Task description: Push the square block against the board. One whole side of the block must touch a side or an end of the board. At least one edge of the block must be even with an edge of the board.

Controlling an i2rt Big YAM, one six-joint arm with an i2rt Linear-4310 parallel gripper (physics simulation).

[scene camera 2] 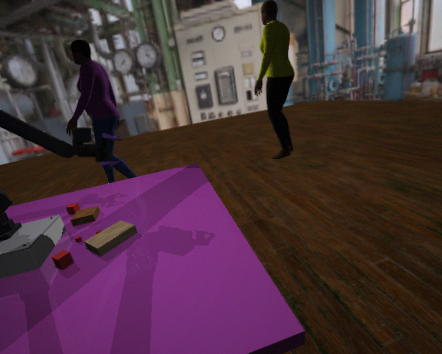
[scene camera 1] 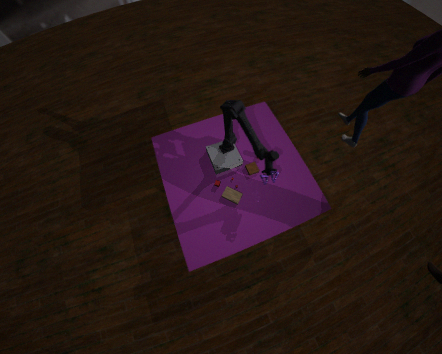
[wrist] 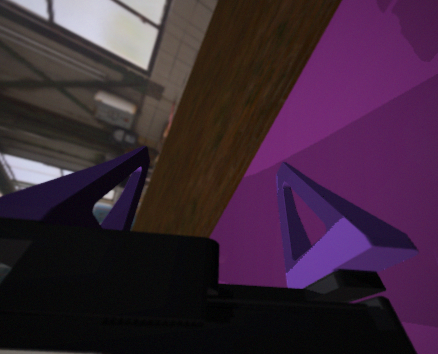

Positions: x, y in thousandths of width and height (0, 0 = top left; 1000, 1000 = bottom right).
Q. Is my gripper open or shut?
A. Open.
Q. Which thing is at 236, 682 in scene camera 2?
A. A wooden board.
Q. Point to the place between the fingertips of my gripper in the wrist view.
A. At 492, 456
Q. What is my gripper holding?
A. Nothing.
